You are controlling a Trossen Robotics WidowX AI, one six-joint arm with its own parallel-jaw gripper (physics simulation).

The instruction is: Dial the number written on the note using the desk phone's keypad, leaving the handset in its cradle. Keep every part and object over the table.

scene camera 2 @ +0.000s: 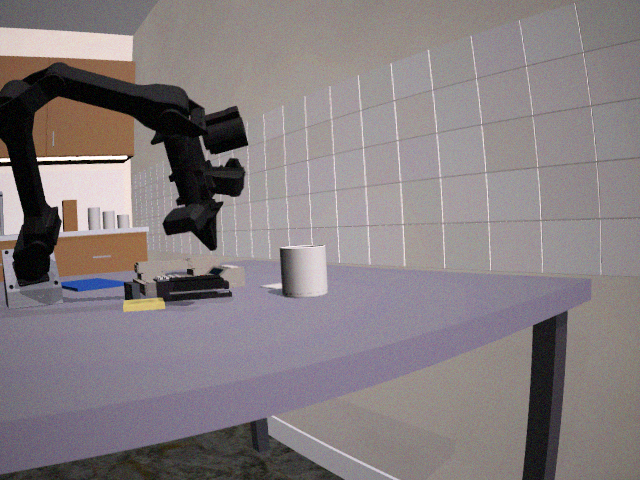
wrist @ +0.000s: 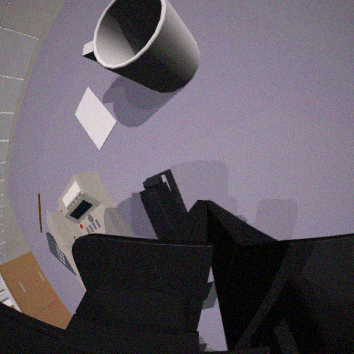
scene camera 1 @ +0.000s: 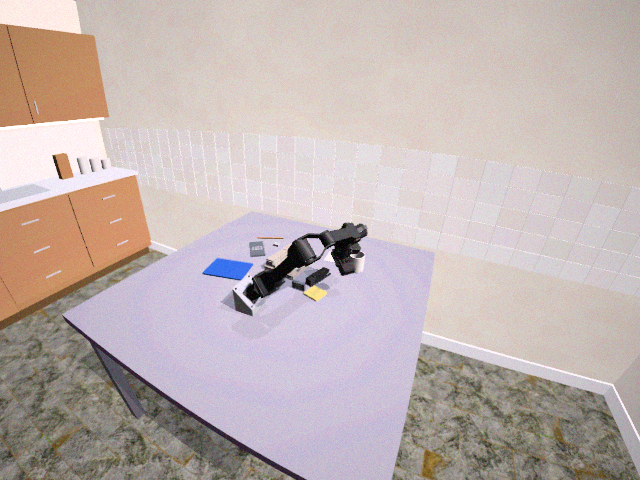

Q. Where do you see a beige desk phone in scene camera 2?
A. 234,275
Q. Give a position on a black stapler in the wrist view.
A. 161,199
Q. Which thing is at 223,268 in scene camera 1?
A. A blue folder.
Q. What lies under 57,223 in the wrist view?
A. A handset.
